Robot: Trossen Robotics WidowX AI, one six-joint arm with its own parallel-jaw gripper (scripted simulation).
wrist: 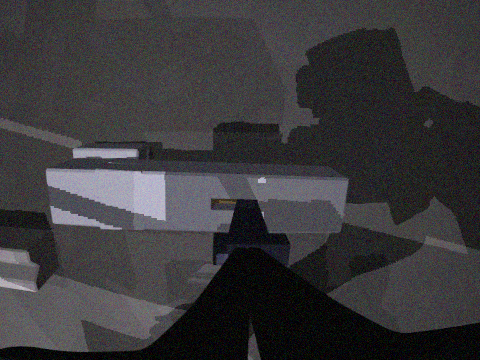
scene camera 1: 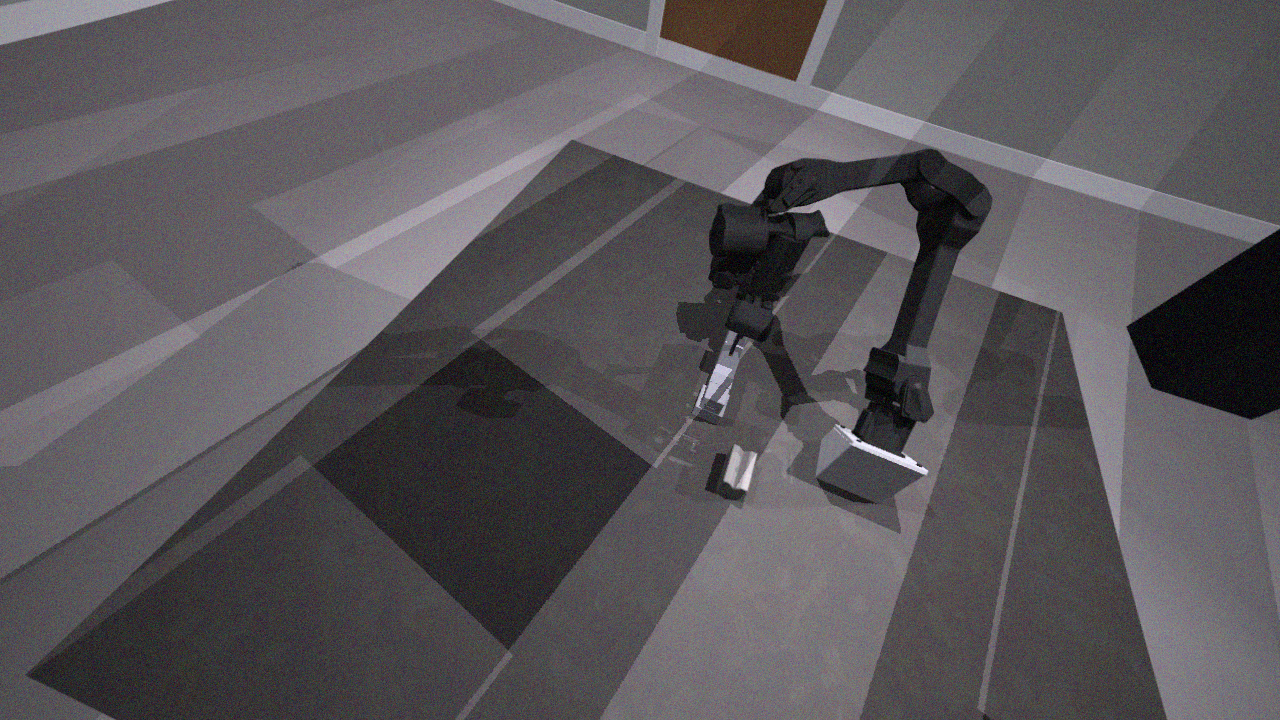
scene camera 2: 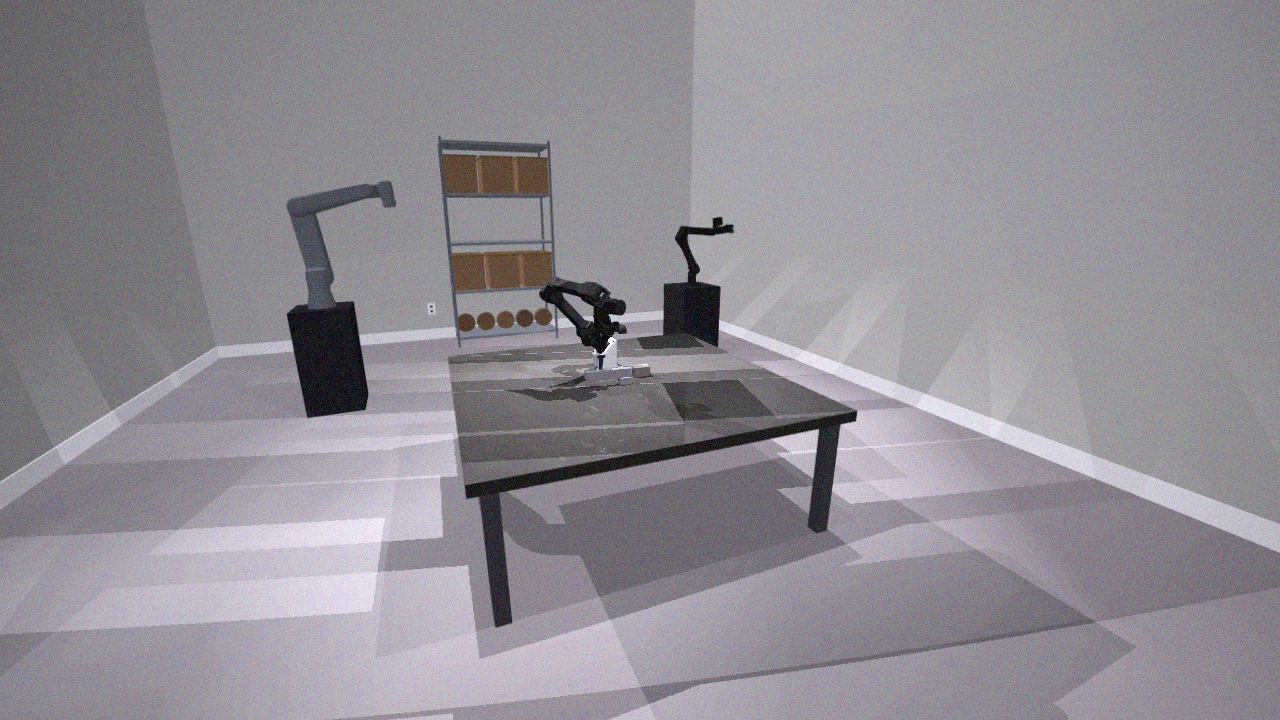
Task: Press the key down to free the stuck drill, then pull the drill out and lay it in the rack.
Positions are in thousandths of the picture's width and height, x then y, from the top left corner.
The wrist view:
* my gripper: 511, 721
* blue key: 518, 638
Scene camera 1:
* my gripper: 580, 451
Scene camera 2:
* my gripper: 471, 490
